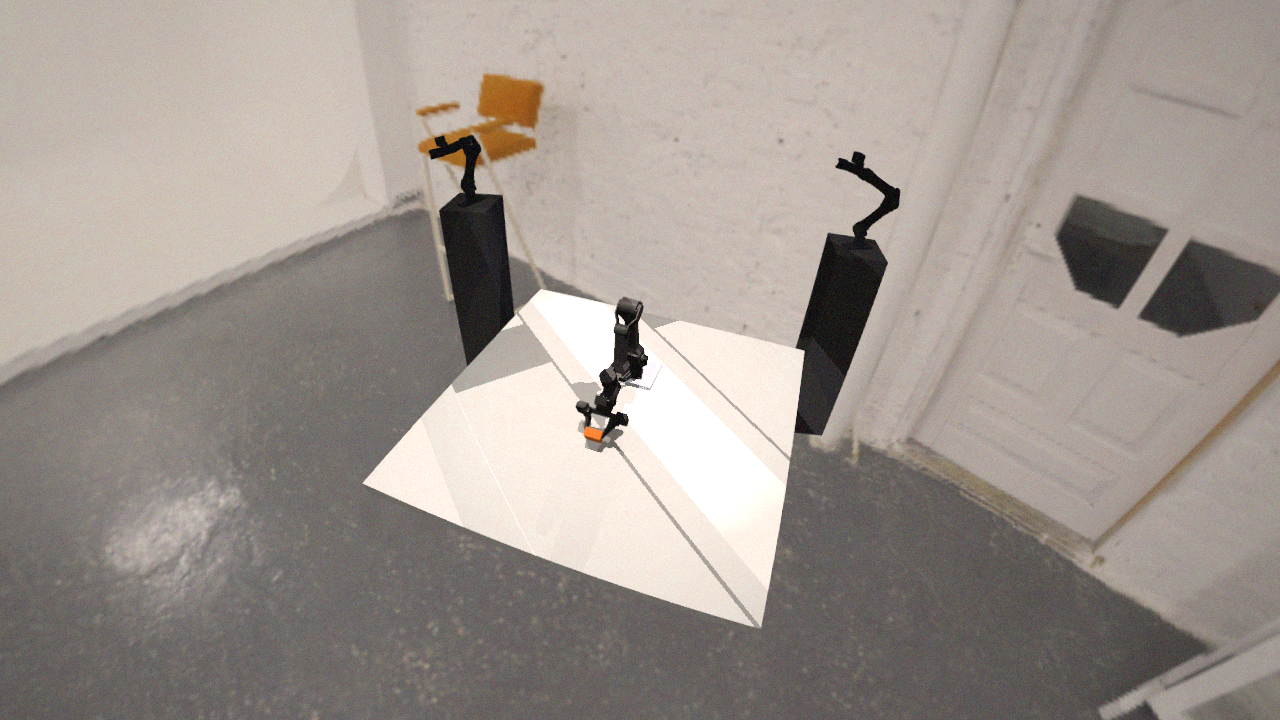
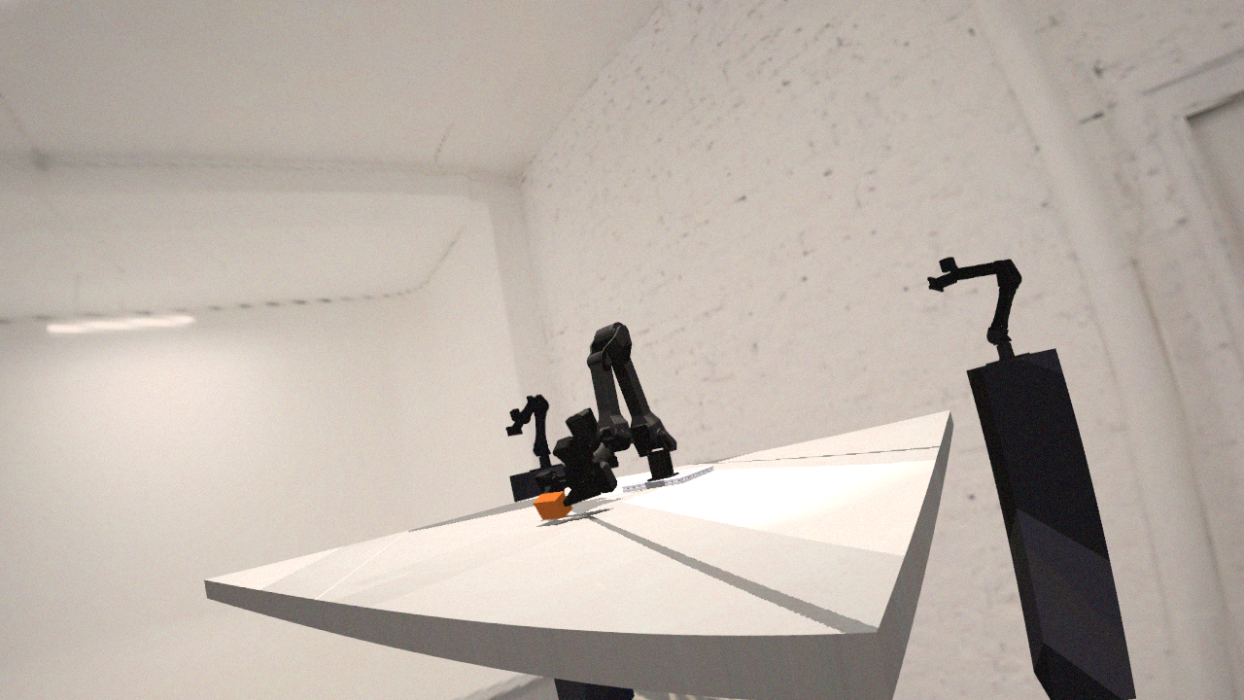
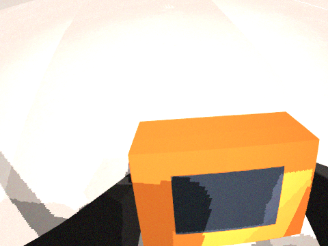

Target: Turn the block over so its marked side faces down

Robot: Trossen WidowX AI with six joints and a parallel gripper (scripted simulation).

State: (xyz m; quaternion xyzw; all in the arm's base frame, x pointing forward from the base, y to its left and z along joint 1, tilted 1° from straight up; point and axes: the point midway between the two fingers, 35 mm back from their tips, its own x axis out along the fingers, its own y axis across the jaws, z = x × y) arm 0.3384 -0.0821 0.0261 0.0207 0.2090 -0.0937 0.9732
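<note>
The orange block is 10 mm behind my gripper tip.
</note>
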